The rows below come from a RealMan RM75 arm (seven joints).
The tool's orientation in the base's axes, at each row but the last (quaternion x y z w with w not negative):
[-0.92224 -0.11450 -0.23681 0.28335]
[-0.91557 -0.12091 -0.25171 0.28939]
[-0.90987 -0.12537 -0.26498 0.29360]
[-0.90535 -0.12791 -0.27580 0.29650]
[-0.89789 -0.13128 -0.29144 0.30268]
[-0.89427 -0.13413 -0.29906 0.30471]
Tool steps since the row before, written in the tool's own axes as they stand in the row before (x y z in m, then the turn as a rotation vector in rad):
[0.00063 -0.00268 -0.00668 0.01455 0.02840 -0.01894]
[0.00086 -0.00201 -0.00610 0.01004 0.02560 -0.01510]
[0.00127 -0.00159 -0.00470 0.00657 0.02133 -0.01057]
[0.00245 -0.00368 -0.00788 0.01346 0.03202 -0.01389]
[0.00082 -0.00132 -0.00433 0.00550 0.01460 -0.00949]
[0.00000 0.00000 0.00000 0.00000 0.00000 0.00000]
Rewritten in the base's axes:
[-0.00287 -0.00163 0.00643 0.01530 -0.03290 0.00777]
[-0.00240 -0.00192 0.00570 0.01197 -0.02872 0.00398]
[-0.00148 -0.00147 0.00468 0.00931 -0.02286 0.00094]
[-0.00279 -0.00171 0.00842 0.01774 -0.03286 0.00215]
[-0.00181 -0.00160 0.00391 0.00618 -0.01698 0.00264]
[0.00000 0.00000 0.00000 0.00000 0.00000 0.00000]

